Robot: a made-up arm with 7 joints.
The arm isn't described. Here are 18 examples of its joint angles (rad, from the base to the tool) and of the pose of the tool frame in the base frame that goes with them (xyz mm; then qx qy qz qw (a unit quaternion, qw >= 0)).
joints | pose
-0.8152 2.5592 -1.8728 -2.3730 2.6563 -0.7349 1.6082 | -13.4 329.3 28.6 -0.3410 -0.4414 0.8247 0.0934
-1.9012 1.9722 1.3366 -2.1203 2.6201 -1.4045 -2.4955 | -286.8 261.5 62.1 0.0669 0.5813 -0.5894 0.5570
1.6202 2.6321 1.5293 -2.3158 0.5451 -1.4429 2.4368 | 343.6 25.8 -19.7 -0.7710 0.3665 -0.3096 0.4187
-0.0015 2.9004 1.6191 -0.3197 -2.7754 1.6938 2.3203 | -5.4 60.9 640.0 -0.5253 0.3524 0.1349 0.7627
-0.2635 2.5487 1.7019 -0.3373 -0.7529 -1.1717 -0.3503 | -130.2 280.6 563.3 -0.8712 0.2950 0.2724 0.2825
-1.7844 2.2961 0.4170 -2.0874 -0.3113 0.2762 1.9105 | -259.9 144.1 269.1 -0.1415 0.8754 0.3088 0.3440
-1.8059 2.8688 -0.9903 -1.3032 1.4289 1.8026 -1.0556 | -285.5 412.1 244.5 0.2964 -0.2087 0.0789 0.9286
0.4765 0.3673 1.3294 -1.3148 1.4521 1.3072 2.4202 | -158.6 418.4 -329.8 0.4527 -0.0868 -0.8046 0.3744
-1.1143 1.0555 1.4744 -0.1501 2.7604 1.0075 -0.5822 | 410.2 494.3 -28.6 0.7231 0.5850 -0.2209 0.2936
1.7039 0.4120 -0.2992 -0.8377 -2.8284 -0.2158 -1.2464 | -602.7 17.8 -123.6 0.4579 0.2372 0.7726 0.3704
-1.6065 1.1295 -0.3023 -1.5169 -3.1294 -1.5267 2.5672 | 357.6 126.3 358.1 0.6301 -0.4776 -0.1125 0.6018
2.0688 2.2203 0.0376 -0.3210 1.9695 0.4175 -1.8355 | 123.4 629.4 43.8 0.2881 0.6360 -0.5321 0.4790
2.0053 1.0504 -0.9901 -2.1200 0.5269 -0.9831 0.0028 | -392.7 0.3 17.4 -0.2014 -0.2278 0.3410 0.8895
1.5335 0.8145 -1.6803 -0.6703 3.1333 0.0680 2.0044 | -618.3 108.7 35.5 -0.6734 0.1380 -0.6480 0.3280
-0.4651 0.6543 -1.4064 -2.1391 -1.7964 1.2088 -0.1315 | 194.6 -64.1 -330.1 0.6379 -0.6381 -0.4150 0.1167
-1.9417 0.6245 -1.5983 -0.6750 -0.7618 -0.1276 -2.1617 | 587.5 -82.5 207.5 -0.5737 -0.4399 0.2534 0.6428
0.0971 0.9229 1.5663 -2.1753 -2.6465 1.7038 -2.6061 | -6.6 376.2 52.0 -0.1716 0.6672 0.5449 0.4780
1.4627 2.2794 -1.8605 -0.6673 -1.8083 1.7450 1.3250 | 49.2 567.8 266.1 -0.1551 0.1099 -0.9780 0.0857
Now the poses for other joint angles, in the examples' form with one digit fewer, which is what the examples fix.
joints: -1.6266 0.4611 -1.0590 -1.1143 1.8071 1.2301 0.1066
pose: 539 -207 91 -0.237 -0.158 -0.422 0.861
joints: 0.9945 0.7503 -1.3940 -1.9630 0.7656 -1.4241 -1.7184
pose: -311 -39 -294 0.202 -0.624 -0.229 0.719
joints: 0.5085 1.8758 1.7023 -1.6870 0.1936 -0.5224 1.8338
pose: 101 287 383 -0.229 -0.855 -0.401 0.235
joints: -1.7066 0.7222 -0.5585 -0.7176 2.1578 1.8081 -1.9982
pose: 565 37 265 -0.165 -0.443 -0.870 0.138
